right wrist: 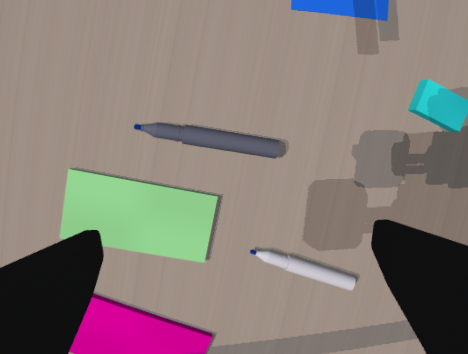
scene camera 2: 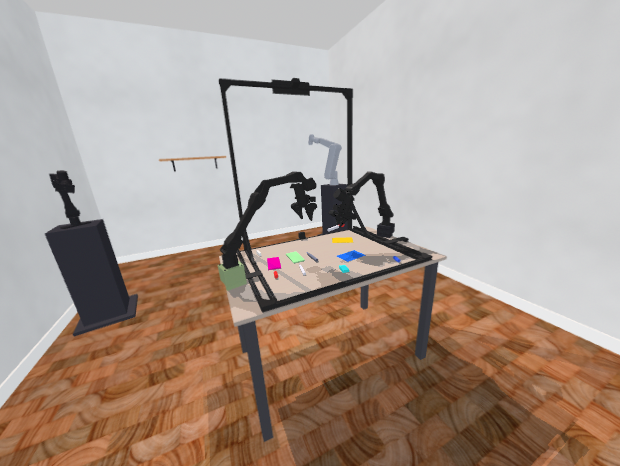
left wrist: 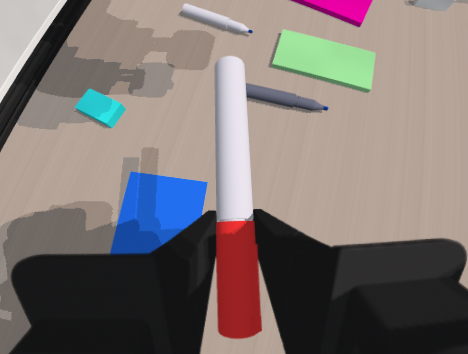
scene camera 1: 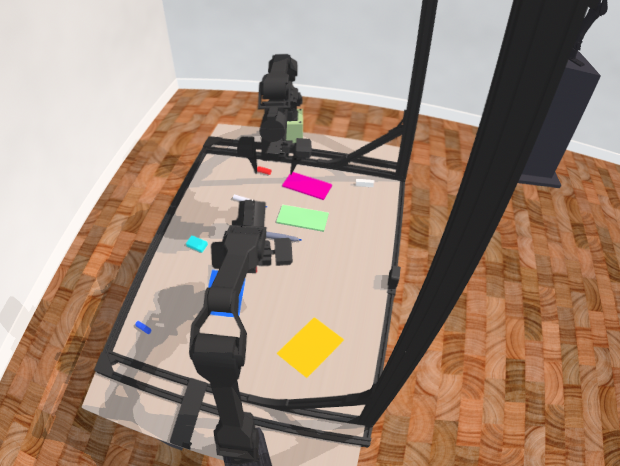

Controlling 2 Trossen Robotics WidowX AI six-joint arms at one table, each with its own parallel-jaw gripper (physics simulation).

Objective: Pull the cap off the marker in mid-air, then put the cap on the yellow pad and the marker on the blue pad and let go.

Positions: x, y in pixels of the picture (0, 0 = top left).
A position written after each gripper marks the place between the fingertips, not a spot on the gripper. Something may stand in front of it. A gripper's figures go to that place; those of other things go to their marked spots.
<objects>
The left gripper (left wrist: 234, 218) is 0.12 m from the lens. A dark grey marker (left wrist: 257, 92): 0.33 m from the lens. A green block (left wrist: 348, 66): 0.41 m from the lens. A white marker (left wrist: 234, 202) is 0.10 m from the lens. The marked spots on the green block and the dark grey marker are 0.15 m apart.
</objects>
